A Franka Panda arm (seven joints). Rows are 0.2 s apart.
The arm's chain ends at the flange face. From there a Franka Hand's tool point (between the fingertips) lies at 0.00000 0.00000 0.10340 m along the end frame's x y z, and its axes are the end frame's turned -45 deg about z.
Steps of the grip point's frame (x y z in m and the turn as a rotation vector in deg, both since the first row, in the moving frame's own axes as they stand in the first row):
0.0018, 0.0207, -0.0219, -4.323, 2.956, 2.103
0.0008, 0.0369, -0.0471, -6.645, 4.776, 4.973
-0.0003, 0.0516, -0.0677, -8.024, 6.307, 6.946
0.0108, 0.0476, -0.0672, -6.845, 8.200, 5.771
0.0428, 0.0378, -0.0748, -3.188, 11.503, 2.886
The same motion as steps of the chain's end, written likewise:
0.0067, 0.0115, -0.0215, -0.967, 5.147, 2.103
0.0123, 0.0225, -0.0460, -1.322, 8.076, 4.973
0.0183, 0.0334, -0.0661, -1.214, 10.134, 6.946
0.0222, 0.0268, -0.0654, 0.958, 10.638, 5.771
0.0381, 0.0065, -0.0726, 5.880, 10.388, 2.886

